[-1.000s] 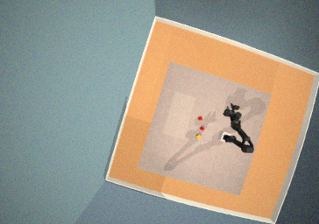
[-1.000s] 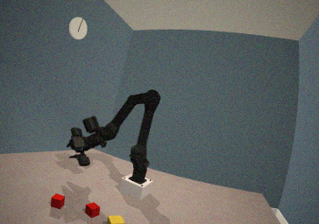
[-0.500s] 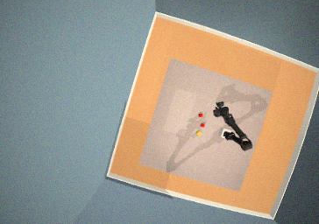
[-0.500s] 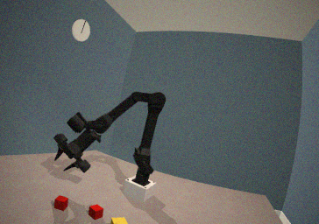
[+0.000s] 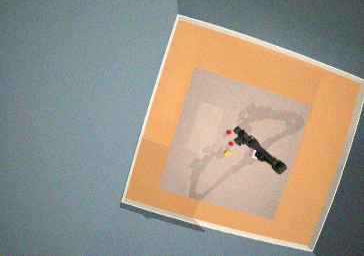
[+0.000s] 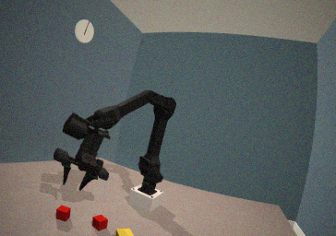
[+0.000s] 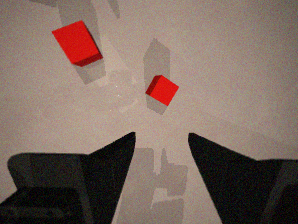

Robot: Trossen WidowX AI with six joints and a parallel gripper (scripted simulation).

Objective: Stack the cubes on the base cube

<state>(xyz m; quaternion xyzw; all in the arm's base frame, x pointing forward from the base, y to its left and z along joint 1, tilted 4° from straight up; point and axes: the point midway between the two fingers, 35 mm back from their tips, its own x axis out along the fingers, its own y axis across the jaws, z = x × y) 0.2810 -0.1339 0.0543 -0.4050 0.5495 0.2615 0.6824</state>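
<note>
Right now my gripper tip is 22 cm to the right of the yellow base cube and 7 cm above it.
</note>
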